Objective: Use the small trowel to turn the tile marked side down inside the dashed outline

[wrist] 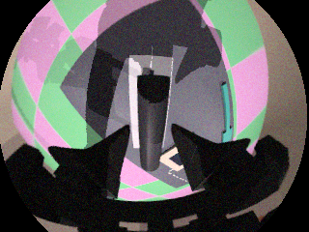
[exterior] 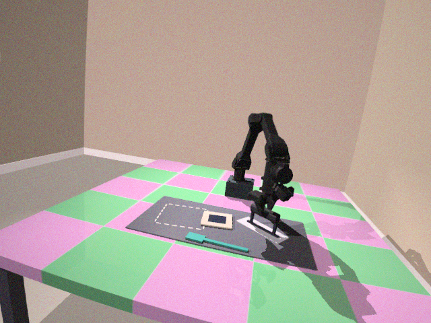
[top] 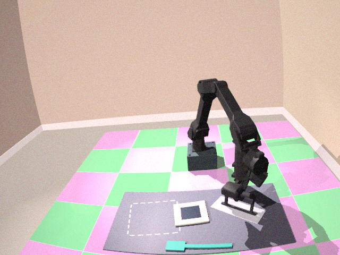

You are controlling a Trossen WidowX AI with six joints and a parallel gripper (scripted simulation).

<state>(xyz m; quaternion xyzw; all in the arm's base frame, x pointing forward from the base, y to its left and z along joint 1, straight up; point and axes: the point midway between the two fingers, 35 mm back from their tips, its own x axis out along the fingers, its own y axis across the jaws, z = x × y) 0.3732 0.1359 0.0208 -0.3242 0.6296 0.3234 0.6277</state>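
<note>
Now: the trowel 3 cm below my gripper tip, 2 cm to the right of it and 1 cm behind it. The rest, counted from my gripper tip: teal flat tool: 17 cm to the right, 16 cm ahead, 6 cm below; grey mat: 15 cm to the right, 8 cm below, 3 cm ahead; tile: 18 cm to the right, 6 cm below.
</note>
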